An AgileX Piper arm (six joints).
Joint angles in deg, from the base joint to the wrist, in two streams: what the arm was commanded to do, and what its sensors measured. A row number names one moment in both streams.
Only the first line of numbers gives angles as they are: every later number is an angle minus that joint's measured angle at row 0.
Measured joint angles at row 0:
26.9, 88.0, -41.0, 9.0, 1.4, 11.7
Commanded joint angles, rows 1 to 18:
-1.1, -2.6, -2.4, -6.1, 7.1, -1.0
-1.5, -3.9, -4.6, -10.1, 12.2, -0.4
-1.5, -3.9, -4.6, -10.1, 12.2, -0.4
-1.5, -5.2, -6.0, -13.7, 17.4, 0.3
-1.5, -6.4, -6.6, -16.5, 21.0, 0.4
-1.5, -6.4, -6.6, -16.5, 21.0, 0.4
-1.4, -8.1, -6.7, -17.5, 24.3, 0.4
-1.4, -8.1, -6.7, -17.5, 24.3, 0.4
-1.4, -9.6, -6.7, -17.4, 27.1, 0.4
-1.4, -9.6, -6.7, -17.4, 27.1, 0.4
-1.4, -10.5, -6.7, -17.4, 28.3, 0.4
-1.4, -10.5, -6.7, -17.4, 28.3, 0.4
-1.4, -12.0, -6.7, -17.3, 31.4, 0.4
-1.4, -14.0, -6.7, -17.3, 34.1, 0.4
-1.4, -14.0, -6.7, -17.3, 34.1, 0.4
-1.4, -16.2, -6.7, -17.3, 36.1, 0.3
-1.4, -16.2, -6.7, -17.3, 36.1, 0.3
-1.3, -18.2, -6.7, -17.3, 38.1, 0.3
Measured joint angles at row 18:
-1.2, -15.6, -6.3, -16.8, 34.9, 0.3
